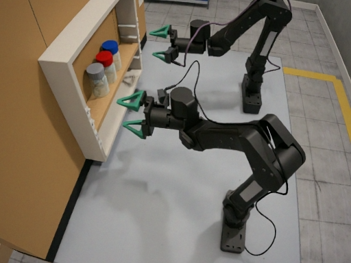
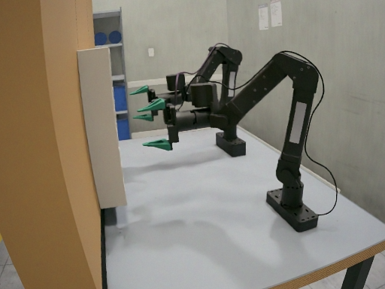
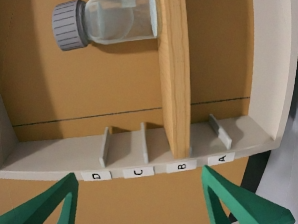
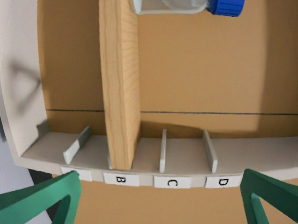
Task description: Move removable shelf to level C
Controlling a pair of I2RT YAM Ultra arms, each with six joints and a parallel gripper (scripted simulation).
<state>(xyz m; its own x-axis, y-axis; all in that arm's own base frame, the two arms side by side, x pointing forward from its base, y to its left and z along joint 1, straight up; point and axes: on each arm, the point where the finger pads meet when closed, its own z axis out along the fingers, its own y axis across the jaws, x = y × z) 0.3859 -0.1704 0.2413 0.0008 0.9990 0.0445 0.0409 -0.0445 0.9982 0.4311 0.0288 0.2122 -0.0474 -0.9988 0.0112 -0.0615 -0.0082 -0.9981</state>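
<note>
The grey-capped bottle is 13 cm ahead of my left hand, 10 cm to the right of it and 1 cm above it. Also, from my left hand: wooden shelf: 13 cm ahead, 17 cm to the right, 5 cm below; then red-capped bottle: 13 cm ahead, 17 cm to the right, 1 cm above; then white wall rack: 13 cm ahead, 17 cm to the right, 2 cm above.
Right now my right hand is 140 mm to the right of the blue-capped bottle, 110 mm short of it and 10 mm below it. Round my right hand: wooden shelf (190 mm to the left, 100 mm ahead, 40 mm below); then red-capped bottle (200 mm to the left, 100 mm ahead, 10 mm above); then white wall rack (190 mm to the left, 100 mm ahead, 20 mm above).
</note>
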